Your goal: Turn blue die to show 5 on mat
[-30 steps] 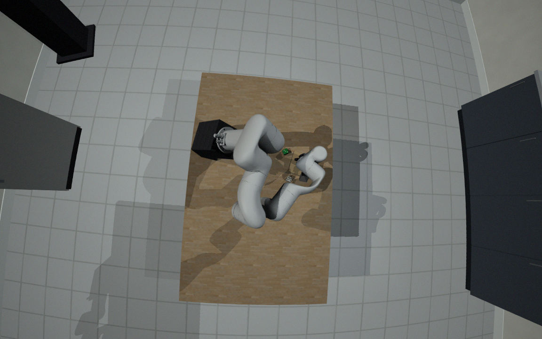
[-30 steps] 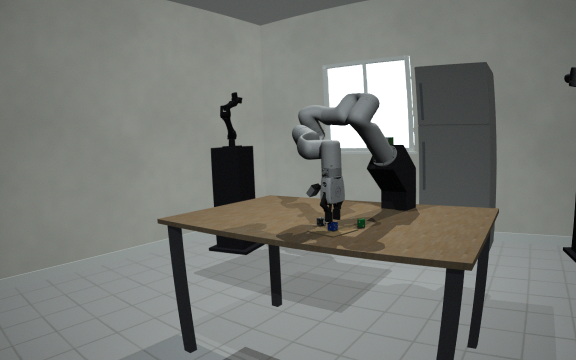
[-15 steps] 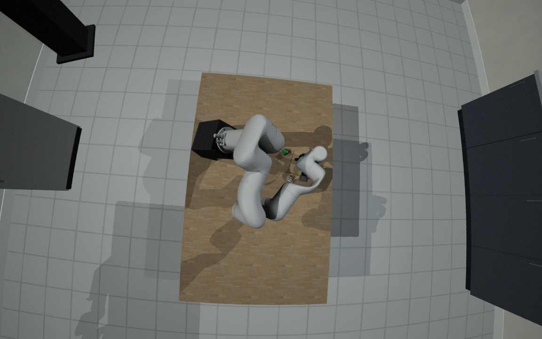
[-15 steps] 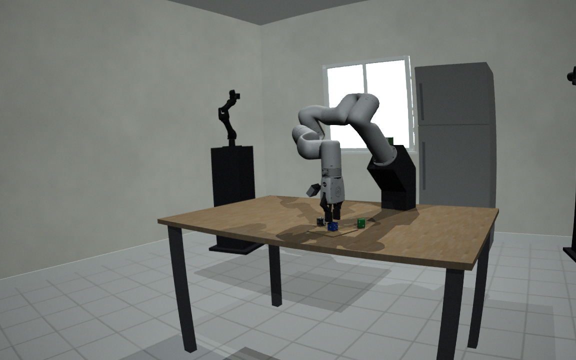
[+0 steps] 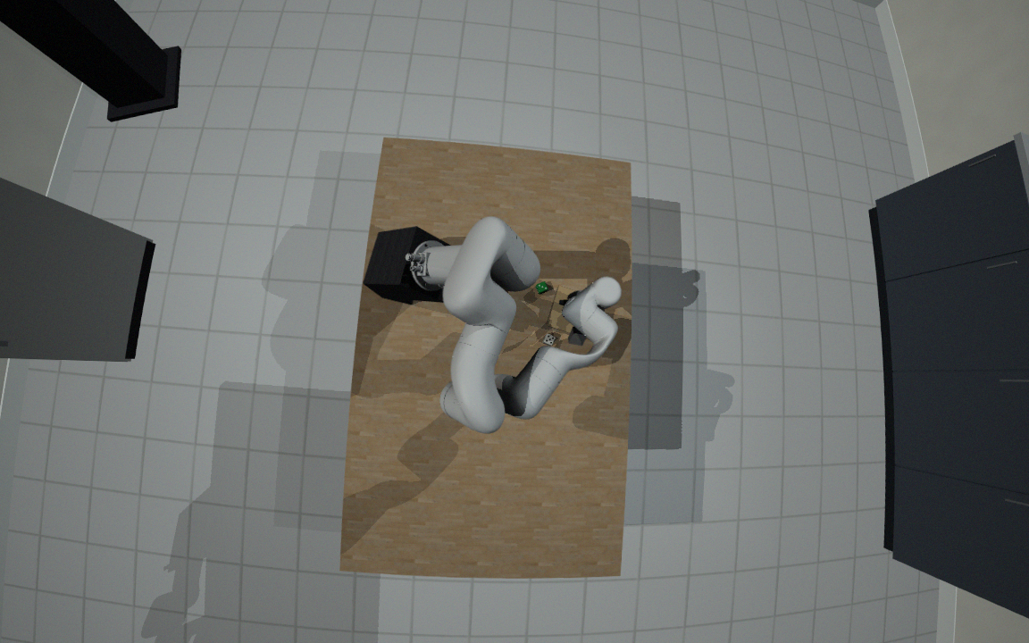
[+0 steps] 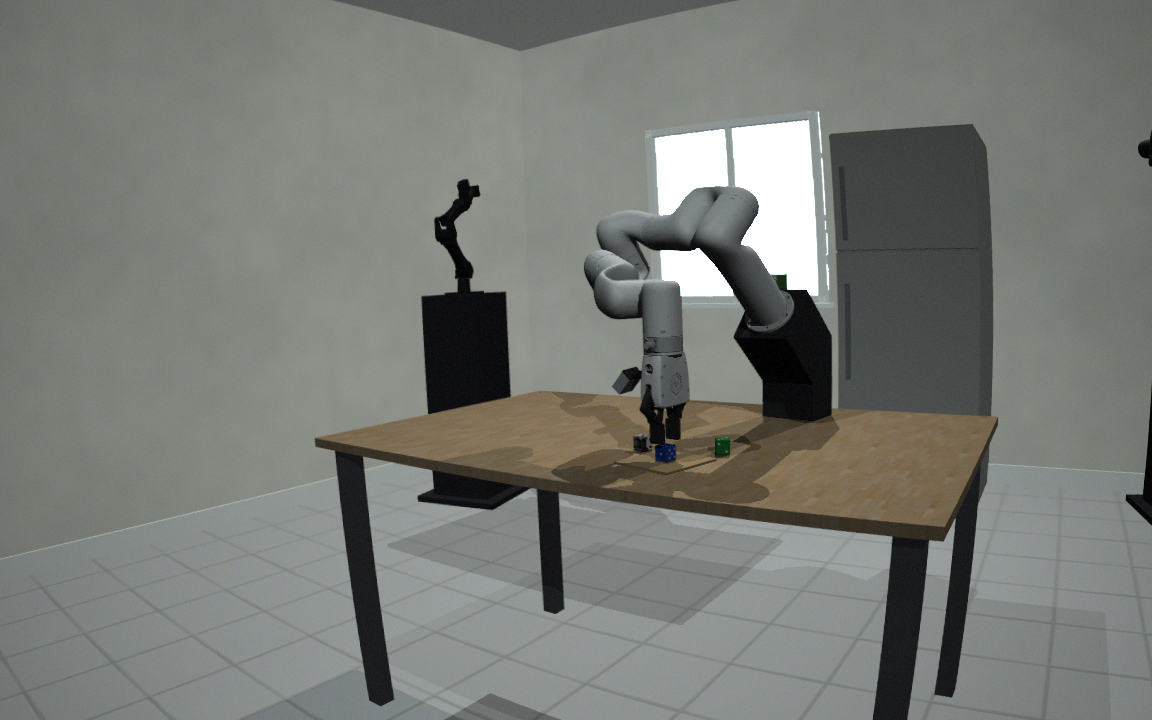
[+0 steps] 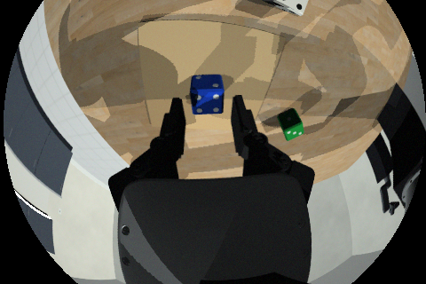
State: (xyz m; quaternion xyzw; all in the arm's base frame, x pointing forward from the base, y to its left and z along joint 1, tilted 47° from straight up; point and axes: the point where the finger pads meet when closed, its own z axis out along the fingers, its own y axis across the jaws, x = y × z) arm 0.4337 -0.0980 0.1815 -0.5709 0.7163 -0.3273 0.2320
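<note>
Now: the blue die 40 mm below my hand. Round my hand: white die: 100 mm behind, 80 mm to the right, 40 mm below; tan mat: 60 mm below; green die: 90 mm to the left, 90 mm behind, 40 mm below.
</note>
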